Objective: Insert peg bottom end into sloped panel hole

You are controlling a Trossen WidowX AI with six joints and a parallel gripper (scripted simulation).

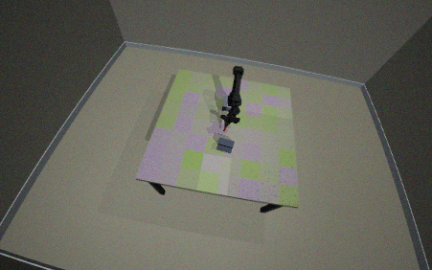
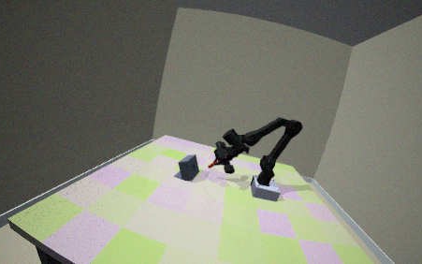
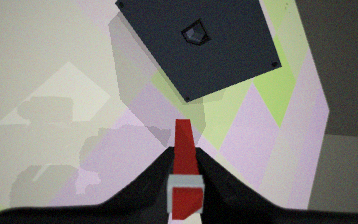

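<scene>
Right now my gripper tip is 13 cm short of the dark sloped panel and 5 cm above it. Also, from my gripper tip: red square peg: 1 cm behind, 1 cm to the left, 1 cm above.
</scene>
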